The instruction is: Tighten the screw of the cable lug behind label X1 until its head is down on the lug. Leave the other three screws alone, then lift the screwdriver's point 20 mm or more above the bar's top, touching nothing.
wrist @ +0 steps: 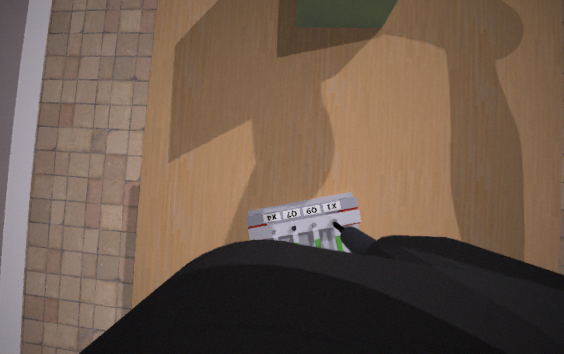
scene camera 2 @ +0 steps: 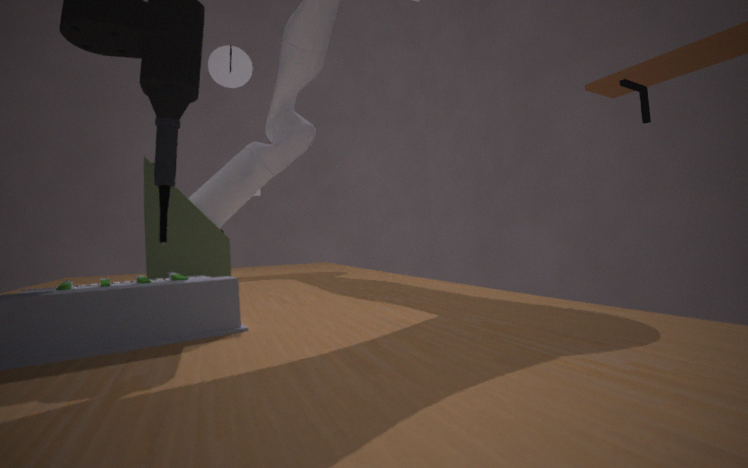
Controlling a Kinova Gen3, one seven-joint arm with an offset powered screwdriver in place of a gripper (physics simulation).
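Places are measured from the arm's base along level axes (x ahead, y left, z up), in metres.
Where they show: hand at its tool point: [wrist: 334,223] [scene camera 2: 163,244]; arm's base at its link origin: [scene camera 2: 202,215].
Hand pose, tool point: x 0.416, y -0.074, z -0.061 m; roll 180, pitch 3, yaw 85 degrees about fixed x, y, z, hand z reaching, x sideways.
Things, the pixels of their top centre, and the offset from my tool point. "spot": a spot on its surface instead. Level surfaces: height alone.
- screwdriver at its top centre: [wrist: 348,236] [scene camera 2: 163,185] 0.064 m up, 0.000 m ahead, 0.002 m left
- label X1 at its top centre: [wrist: 331,206] 0.039 m down, 0.019 m back, 0.004 m left
- Q7 at a spot on its surface: [wrist: 291,214] spot: 0.039 m down, 0.009 m back, 0.059 m right
- X4 at a spot on its surface: [wrist: 271,217] spot: 0.039 m down, 0.005 m back, 0.091 m right
- pale screw at its top centre: [wrist: 314,224] 0.031 m down, 0.007 m ahead, 0.024 m right
- dark spot at a spot on its surface: [wrist: 294,228] spot: 0.034 m down, 0.012 m ahead, 0.055 m right
- wooden table at its surface level: 0.081 m down
My screwdriver [scene camera 2: 163,234] [wrist: 338,226] stands upright in scene camera 2, its point clearly above the terminal bar [scene camera 2: 126,314] [wrist: 256,219] with a visible gap. It has no fingers. In the wrist view the point overlaps the spot behind label X1 [wrist: 331,206] and hides most of that screw, so how deep its head sits cannot be told. Labels Q9 [wrist: 312,210], Q7 [wrist: 291,214] and X4 [wrist: 271,217] follow to the left. A pale screw [wrist: 314,225] shows behind Q9, and a dark spot [wrist: 294,228] behind Q7. Green cable parts [scene camera 2: 177,276] [wrist: 339,243] show on the bar.
A green panel [scene camera 2: 187,242] [wrist: 345,12] stands on the wooden table [scene camera 2: 496,397] [wrist: 390,150] beyond the bar. A wooden shelf [scene camera 2: 678,60] juts from the wall at upper right. The dark tool housing [wrist: 250,305] hides the near part of the bar in the wrist view.
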